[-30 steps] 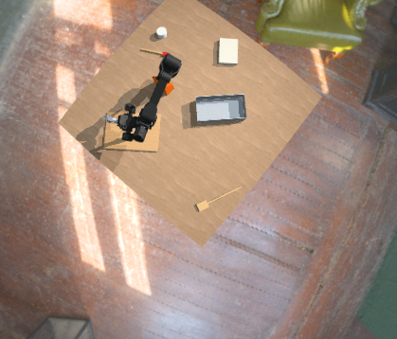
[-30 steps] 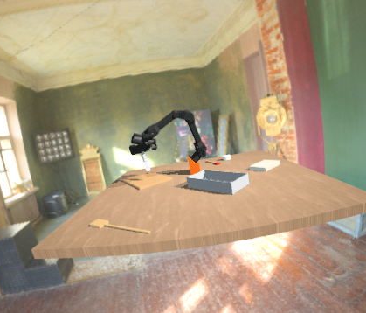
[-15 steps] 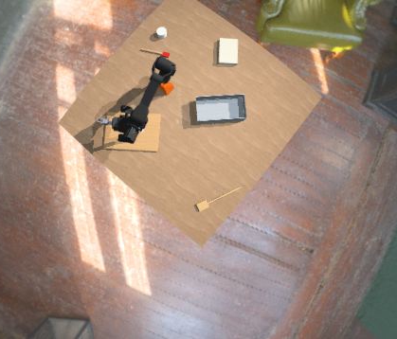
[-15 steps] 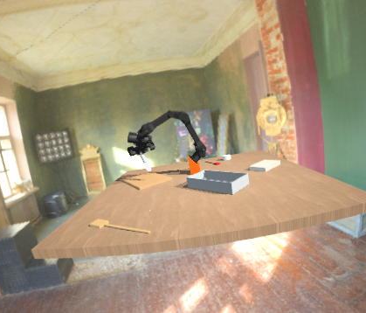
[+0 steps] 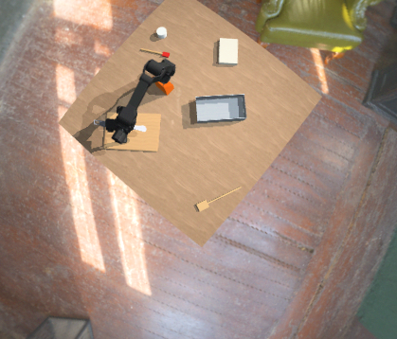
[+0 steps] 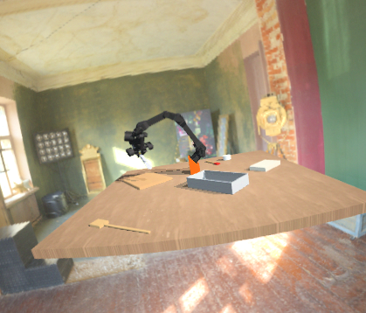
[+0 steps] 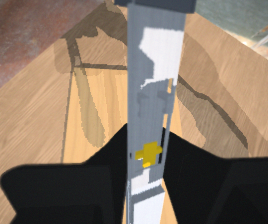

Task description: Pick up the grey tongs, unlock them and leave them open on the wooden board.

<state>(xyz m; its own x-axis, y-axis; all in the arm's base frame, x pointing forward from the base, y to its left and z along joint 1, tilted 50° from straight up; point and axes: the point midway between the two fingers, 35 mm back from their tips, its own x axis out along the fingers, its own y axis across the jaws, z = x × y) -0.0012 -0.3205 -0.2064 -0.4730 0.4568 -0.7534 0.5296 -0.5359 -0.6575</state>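
The yellow lock piece lies 3 cm above my gripper tip, 2 cm ahead of it and 1 cm to the left of it. The rest, counted from my gripper tip: pale block (82 cm to the left, 20 cm ahead, 16 cm below); then grey roasting tin (46 cm to the left, 39 cm ahead, 14 cm below); then wooden board (16 cm below, 1 cm to the left, 1 cm ahead).
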